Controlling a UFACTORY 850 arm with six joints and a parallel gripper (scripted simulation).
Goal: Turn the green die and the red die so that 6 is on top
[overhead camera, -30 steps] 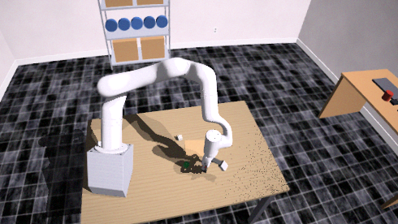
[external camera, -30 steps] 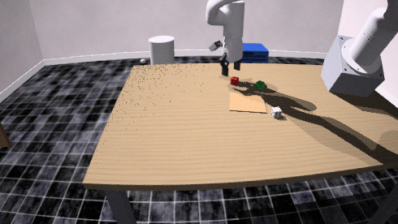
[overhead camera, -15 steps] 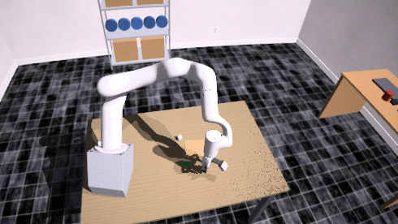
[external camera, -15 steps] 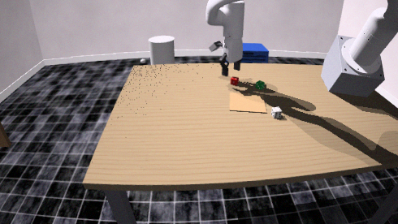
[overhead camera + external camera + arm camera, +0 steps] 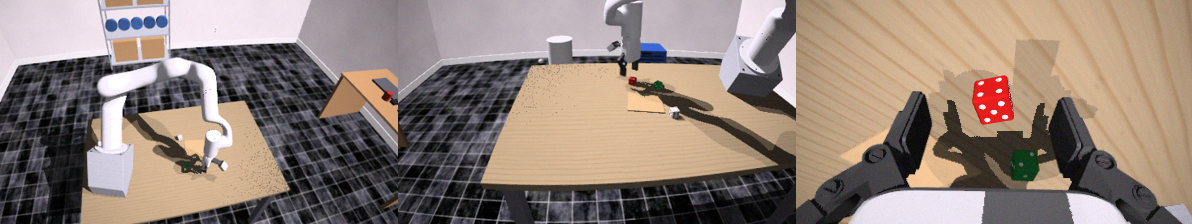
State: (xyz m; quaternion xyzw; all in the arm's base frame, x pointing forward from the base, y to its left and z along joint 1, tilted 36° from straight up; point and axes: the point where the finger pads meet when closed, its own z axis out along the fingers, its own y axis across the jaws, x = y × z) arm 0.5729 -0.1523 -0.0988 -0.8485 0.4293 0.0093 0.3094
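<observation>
The red die lies 40 mm below my hand, 20 mm behind it and 10 mm to the left of it. Round my hand: tan mat (190 mm to the left, 60 mm below, 20 mm behind); green die (120 mm behind, 70 mm to the left, 40 mm below); white die (300 mm to the left, 100 mm behind, 40 mm below).
</observation>
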